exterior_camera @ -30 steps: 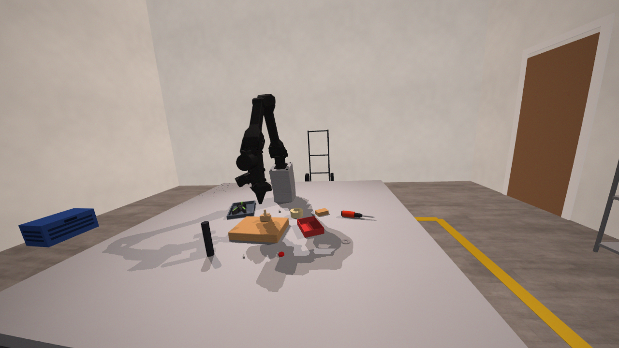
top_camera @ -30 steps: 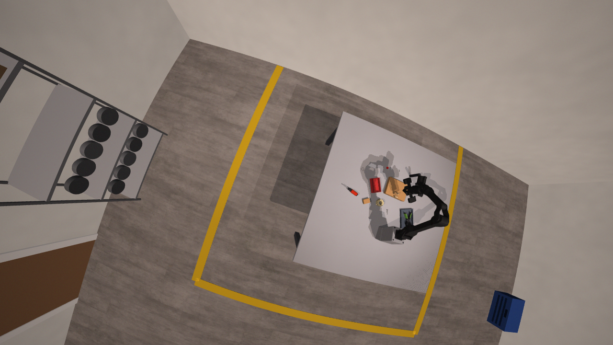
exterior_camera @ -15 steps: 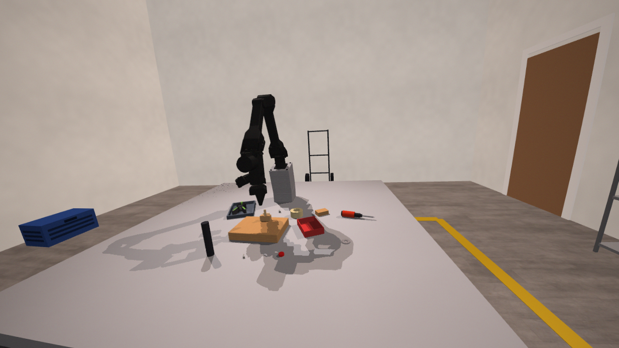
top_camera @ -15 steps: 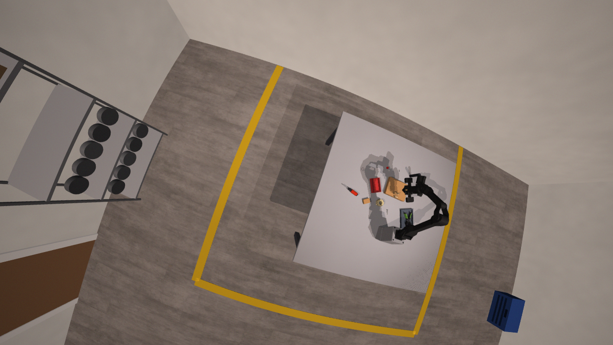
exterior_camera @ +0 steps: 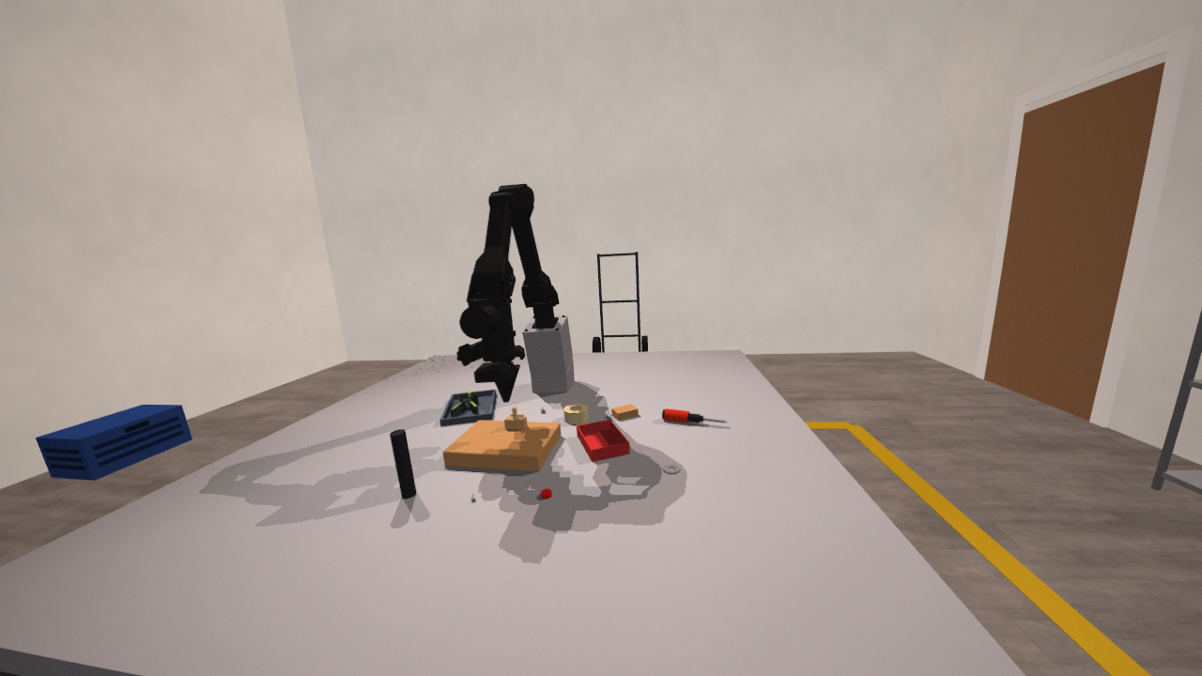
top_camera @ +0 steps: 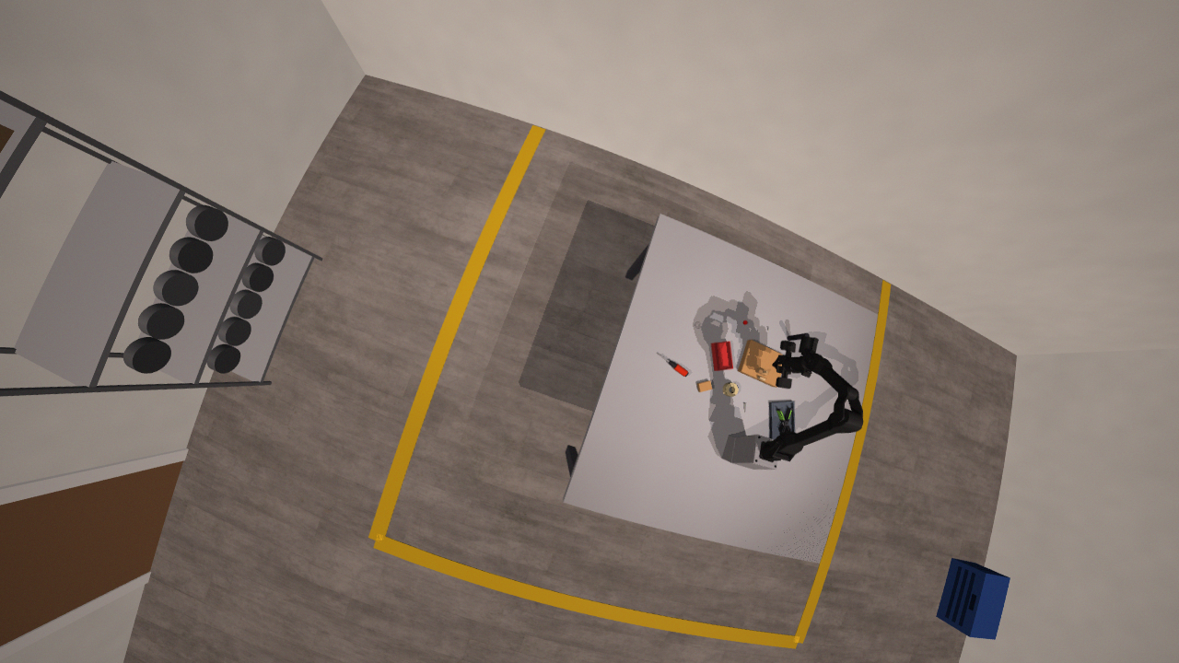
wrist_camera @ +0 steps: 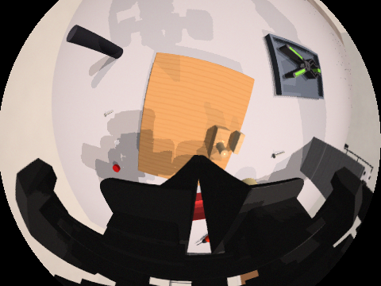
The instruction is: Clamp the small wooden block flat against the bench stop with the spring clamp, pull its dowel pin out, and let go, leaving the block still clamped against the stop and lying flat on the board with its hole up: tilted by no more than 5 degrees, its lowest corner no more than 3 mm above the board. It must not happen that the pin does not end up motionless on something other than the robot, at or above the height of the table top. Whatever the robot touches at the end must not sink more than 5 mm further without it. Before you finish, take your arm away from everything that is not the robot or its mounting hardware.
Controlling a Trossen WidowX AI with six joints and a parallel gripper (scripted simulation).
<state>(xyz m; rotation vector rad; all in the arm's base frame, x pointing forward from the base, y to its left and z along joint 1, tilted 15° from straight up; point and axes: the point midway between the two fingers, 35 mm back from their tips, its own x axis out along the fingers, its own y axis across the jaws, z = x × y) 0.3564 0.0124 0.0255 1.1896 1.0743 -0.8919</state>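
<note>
The dowel pin is 9 cm below my hand and 3 cm behind it. From my hand the other things lie so: bench stop 10 cm below, 6 cm behind, 1 cm to the right; then wooden board 13 cm below, 1 cm to the right, 1 cm ahead; then small wooden block 10 cm below, 3 cm behind.
</note>
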